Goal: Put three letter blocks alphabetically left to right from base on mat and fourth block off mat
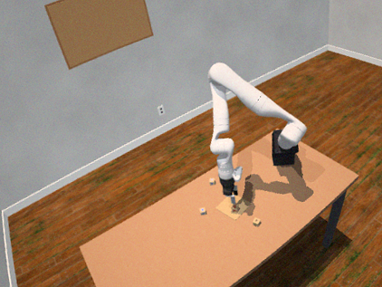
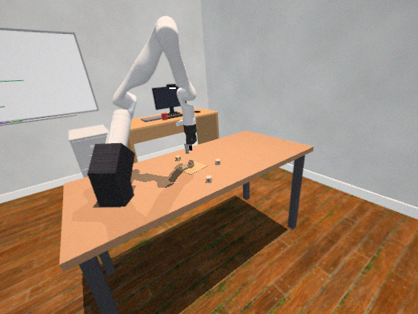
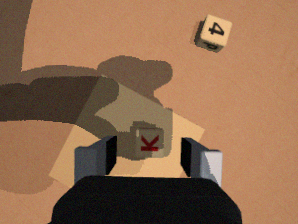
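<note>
Now: the block 90 mm below my hand. Also, from my hand: pale square mat 110 mm below, 30 mm to the right, 10 mm behind.
</note>
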